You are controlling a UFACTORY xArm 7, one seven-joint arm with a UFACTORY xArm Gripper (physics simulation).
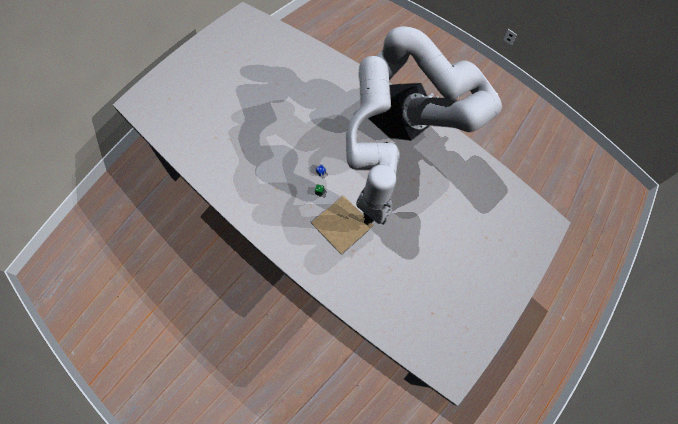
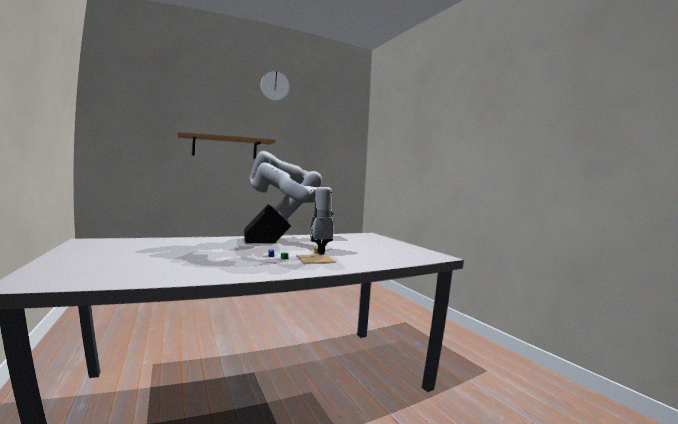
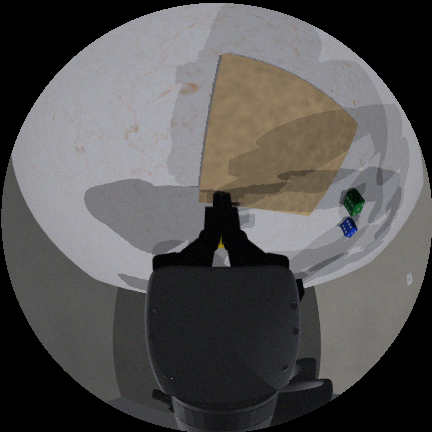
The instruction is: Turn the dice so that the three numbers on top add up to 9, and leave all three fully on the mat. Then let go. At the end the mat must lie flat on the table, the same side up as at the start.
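Frame: origin at the arm's base, x ahead, y left, z up, level; metres.
Where they show: gripper, fingertip midpoint: [image 1: 368,220] [image 2: 321,254] [image 3: 220,203]; arm's base at its link origin: [image 1: 416,111] [image 2: 279,214].
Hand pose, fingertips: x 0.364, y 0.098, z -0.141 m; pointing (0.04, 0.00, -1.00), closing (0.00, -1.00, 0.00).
Observation:
Things, the pixels of their top centre, and the offset from my fingertips. Level surfaces: height alone.
- tan mat at its top centre: [image 3: 289,152] [image 1: 342,223] [image 2: 315,258] dx +0.064, dy -0.055, dz +0.000 m
- yellow die at its top centre: [image 3: 219,242] [image 2: 318,247] dx -0.039, dy -0.001, dz +0.021 m
- green die at its top centre: [image 3: 357,208] [image 1: 319,188] [image 2: 284,252] dx +0.027, dy -0.185, dz +0.021 m
- blue die at its top centre: [image 3: 351,232] [image 1: 320,168] [image 2: 271,250] dx -0.029, dy -0.229, dz +0.021 m
- white table at its surface level: dz -0.004 m
The tan mat [image 1: 340,241] [image 2: 310,259] [image 3: 280,95] lies flat on the table. My gripper [image 1: 368,220] [image 2: 321,251] [image 3: 220,203] is shut, its tips low at one corner of the mat. A yellow die [image 2: 316,250] [image 3: 220,243] is off the mat, behind the fingers, mostly hidden; its top number cannot be read. A green die [image 1: 319,190] [image 2: 284,255] [image 3: 354,202] and a blue die [image 1: 321,170] [image 2: 271,253] [image 3: 348,227] sit on the table beside the mat, apart from each other. Their white pips are too small to read surely.
The white table [image 1: 450,300] [image 2: 400,250] [image 3: 100,110] extends around the mat. The arm's black base [image 1: 400,120] [image 2: 266,226] stands at the table's rear edge. Shadows of the arm fall across the mat and around the dice.

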